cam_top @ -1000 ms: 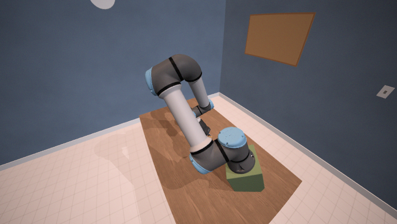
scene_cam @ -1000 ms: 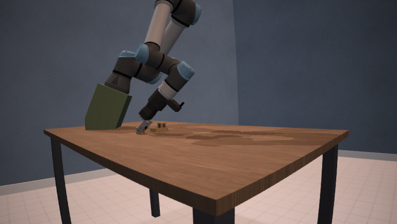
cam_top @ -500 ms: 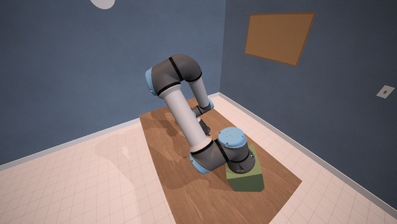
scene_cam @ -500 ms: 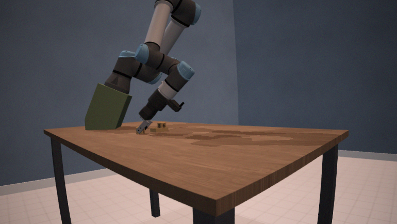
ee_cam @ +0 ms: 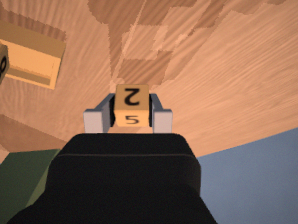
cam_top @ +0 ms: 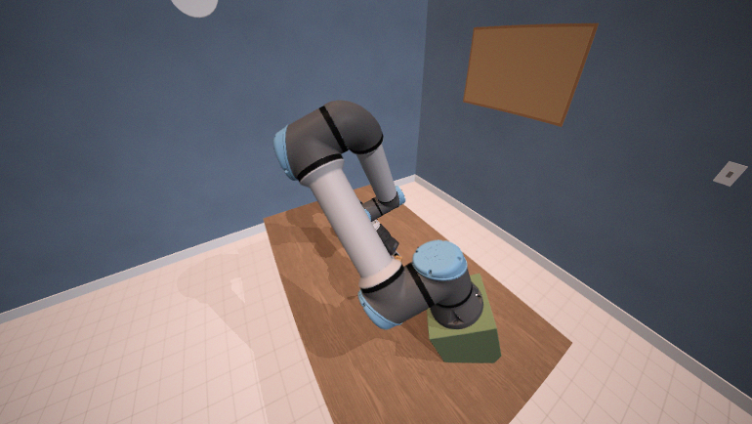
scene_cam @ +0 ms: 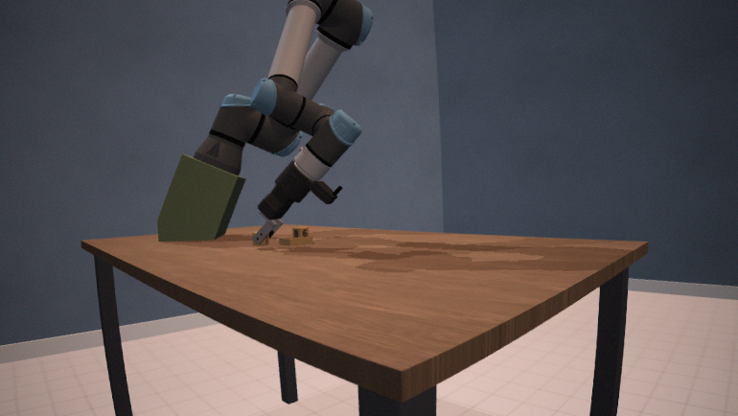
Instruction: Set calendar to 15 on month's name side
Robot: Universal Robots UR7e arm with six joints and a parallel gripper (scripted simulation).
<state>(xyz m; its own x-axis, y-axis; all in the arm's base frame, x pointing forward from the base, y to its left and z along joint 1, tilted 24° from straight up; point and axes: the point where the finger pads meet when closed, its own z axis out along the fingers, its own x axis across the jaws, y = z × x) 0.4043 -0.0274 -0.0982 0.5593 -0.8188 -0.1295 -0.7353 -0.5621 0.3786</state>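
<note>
My hand is 2 cm past the wooden tray, 10 cm to the right of it and 2 cm above it. The rest, counted from my hand: wooden cube (1 cm behind, 1 cm below).
</note>
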